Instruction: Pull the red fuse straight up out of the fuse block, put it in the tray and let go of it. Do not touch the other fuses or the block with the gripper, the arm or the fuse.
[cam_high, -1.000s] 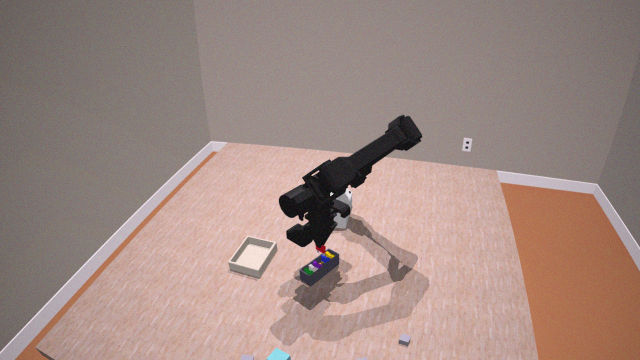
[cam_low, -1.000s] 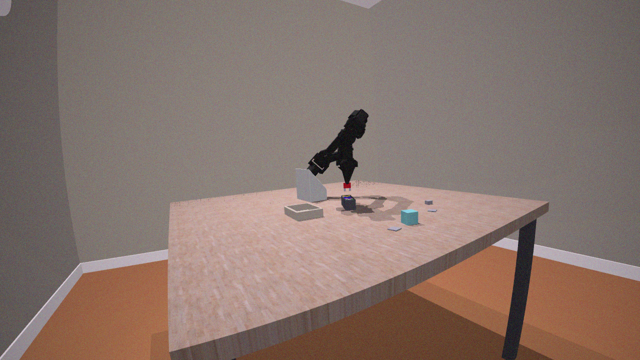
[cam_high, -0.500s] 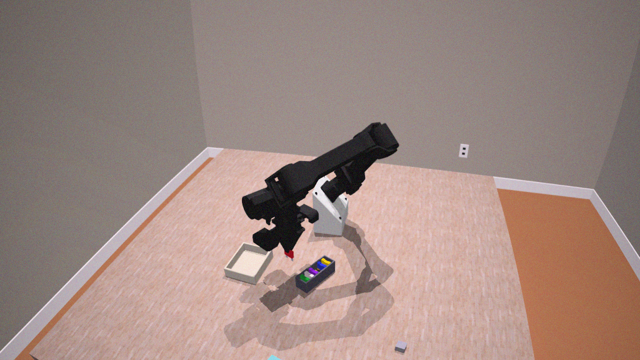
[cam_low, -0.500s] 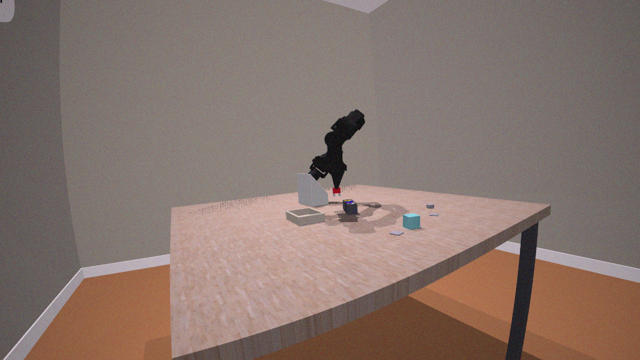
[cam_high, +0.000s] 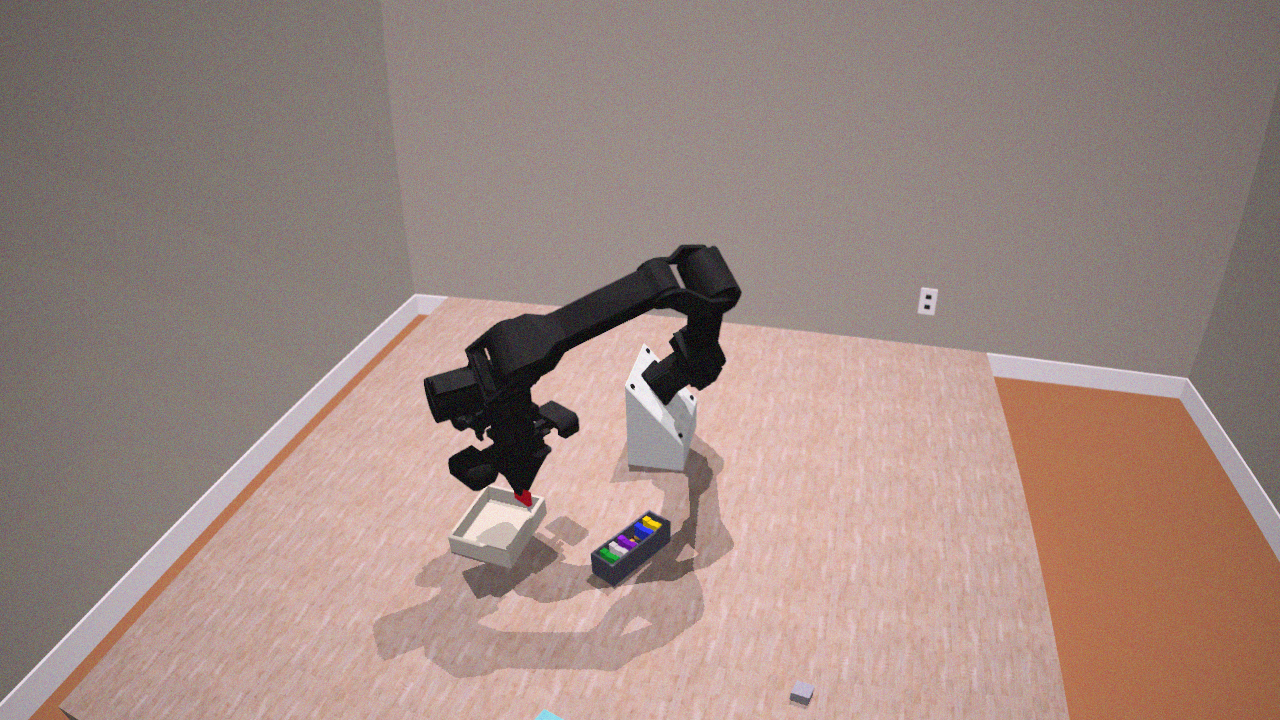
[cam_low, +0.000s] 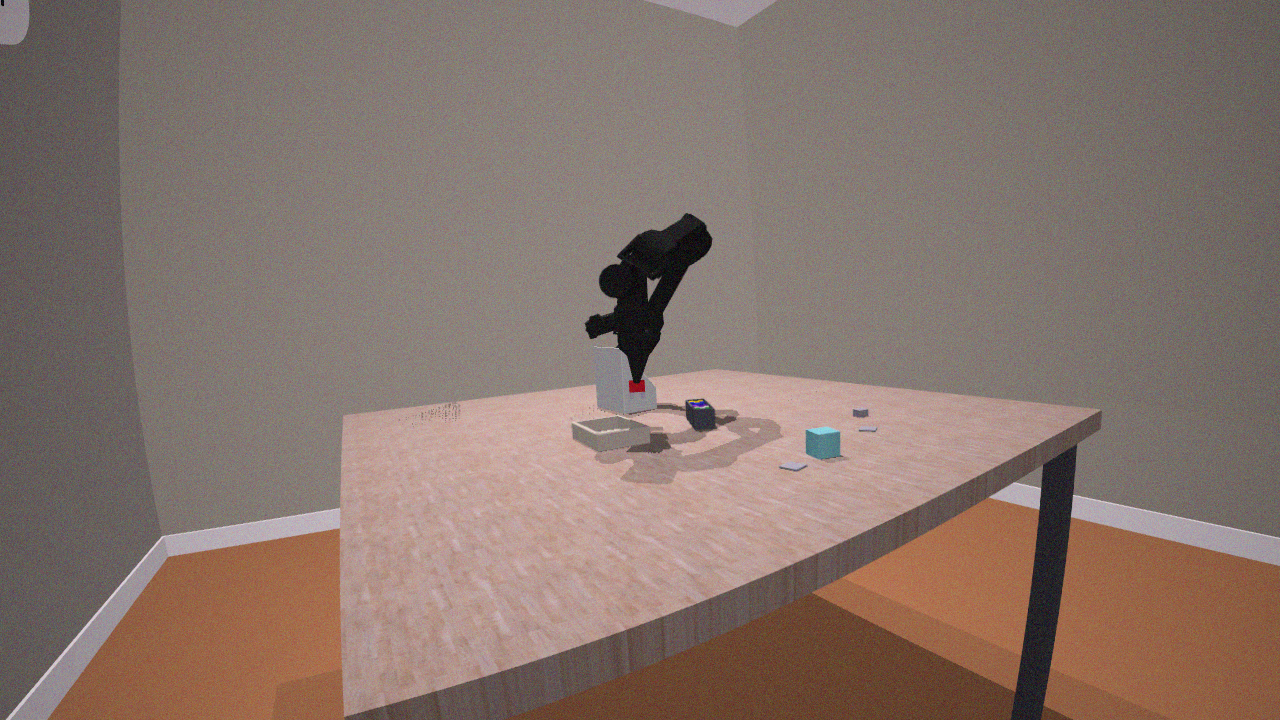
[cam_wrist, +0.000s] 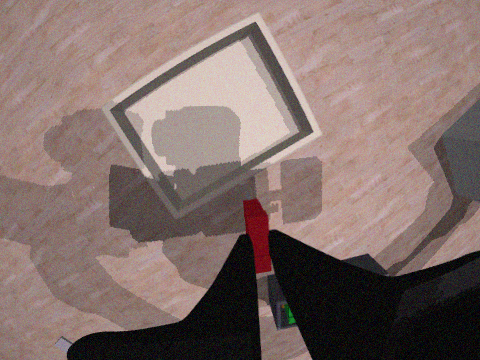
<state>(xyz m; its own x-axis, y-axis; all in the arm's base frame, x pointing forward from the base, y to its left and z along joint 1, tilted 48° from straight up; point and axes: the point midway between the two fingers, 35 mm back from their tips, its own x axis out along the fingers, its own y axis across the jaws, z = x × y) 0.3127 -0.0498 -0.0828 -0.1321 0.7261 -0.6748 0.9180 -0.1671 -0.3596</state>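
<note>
Now: the beige tray 10 cm below my gripper tip, 6 cm to the right of it and 1 cm behind it. Also, from my gripper tip: cyan cube (31 cm ahead, 17 cm to the left, 8 cm below); red fuse (1 cm below).
</note>
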